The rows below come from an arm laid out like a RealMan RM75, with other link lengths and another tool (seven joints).
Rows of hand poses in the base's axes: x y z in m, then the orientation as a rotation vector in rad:
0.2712 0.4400 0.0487 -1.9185 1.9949 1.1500
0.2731 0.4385 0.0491 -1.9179 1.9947 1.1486
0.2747 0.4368 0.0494 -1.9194 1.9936 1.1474
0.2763 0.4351 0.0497 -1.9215 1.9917 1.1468
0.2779 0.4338 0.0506 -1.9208 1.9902 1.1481
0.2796 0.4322 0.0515 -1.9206 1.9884 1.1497
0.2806 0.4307 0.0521 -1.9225 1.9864 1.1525
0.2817 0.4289 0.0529 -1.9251 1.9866 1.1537
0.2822 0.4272 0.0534 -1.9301 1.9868 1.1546
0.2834 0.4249 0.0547 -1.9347 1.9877 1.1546
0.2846 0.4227 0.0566 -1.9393 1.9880 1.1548
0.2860 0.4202 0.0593 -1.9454 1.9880 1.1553
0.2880 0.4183 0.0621 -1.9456 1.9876 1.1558
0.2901 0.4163 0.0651 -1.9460 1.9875 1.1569
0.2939 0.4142 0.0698 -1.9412 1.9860 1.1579
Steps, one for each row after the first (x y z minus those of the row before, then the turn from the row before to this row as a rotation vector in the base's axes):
0.0019 -0.0015 0.0004 0.0001 -0.0011 -0.0006
0.0016 -0.0017 0.0003 -0.0002 -0.0011 0.0010
0.0016 -0.0017 0.0003 0.0002 -0.0010 0.0017
0.0016 -0.0013 0.0009 0.0016 0.0001 0.0000
0.0017 -0.0016 0.0009 0.0016 0.0002 0.0005
0.0010 -0.0015 0.0006 0.0011 0.0012 0.0022
0.0011 -0.0018 0.0008 -0.0010 0.0013 0.0019
0.0005 -0.0017 0.0005 -0.0022 0.0014 0.0035
0.0012 -0.0023 0.0013 -0.0026 0.0011 0.0029
0.0012 -0.0022 0.0019 -0.0022 0.0010 0.0031
0.0014 -0.0025 0.0027 -0.0026 0.0013 0.0042
0.0020 -0.0019 0.0028 0.0003 0.0002 0.0003
0.0021 -0.0020 0.0030 0.0001 0.0008 0.0005
0.0038 -0.0021 0.0047 0.0033 -0.0008 -0.0028

